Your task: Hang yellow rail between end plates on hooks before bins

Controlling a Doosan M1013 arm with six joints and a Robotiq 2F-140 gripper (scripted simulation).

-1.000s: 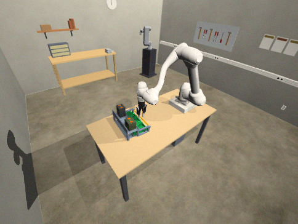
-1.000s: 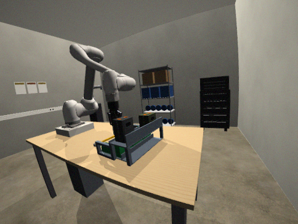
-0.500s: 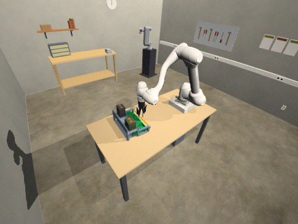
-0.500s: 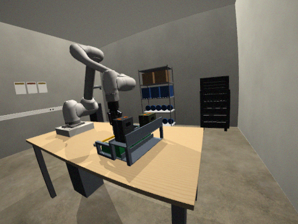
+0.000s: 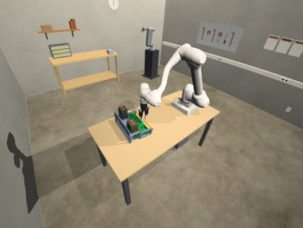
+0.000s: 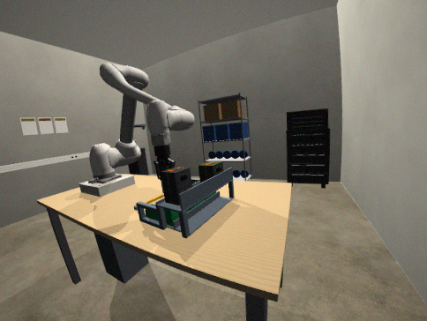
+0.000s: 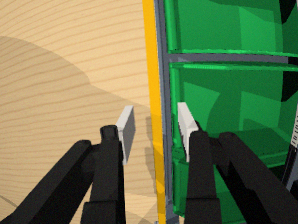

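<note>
The yellow rail is 3 cm below my hand. Round my hand: grey rack front bar: 8 cm below, 1 cm ahead; rack back panel: 26 cm ahead, 7 cm to the right, 4 cm above.
</note>
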